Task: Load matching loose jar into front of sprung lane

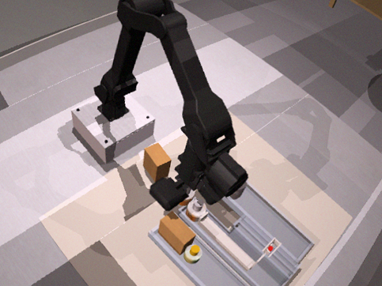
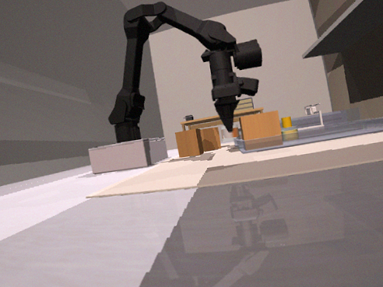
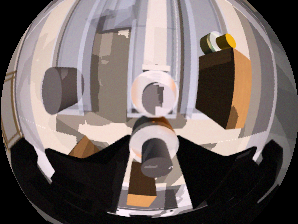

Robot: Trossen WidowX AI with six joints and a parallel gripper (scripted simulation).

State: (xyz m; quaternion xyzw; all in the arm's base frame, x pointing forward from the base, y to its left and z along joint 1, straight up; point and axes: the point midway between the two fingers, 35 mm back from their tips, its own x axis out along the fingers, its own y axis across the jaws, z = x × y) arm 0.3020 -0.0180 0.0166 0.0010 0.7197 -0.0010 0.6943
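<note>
My gripper tip is 80 mm to the left of the brown box, 60 mm short of it and 10 mm above it. Also, from my gripper tip: grey cylinder (130 mm to the left, 50 mm ahead, 20 mm below); then red marker (230 mm ahead, 40 mm to the left, 20 mm above); then white pusher bar (150 mm ahead, 30 mm to the left).
</note>
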